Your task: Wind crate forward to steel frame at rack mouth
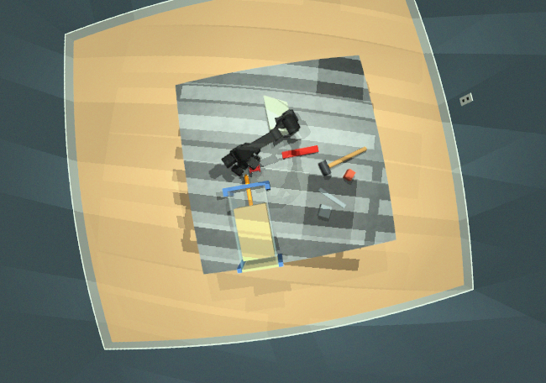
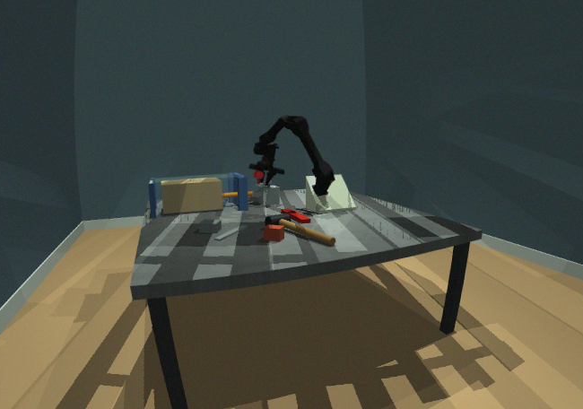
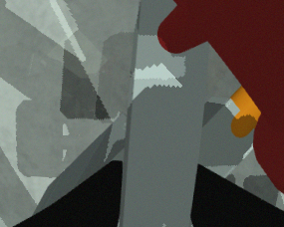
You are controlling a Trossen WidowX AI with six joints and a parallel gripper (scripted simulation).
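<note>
The winch handle is 2 cm above my gripper tip, 1 cm to the left of it and 1 cm ahead of it. From my gripper tip the other things lie so: grey winch: 7 cm below, 6 cm behind, 3 cm to the right; then red flat bar: 32 cm to the left, 10 cm below; then red spool-shaped handle grip: 5 cm above, 4 cm ahead, 3 cm to the left.
</note>
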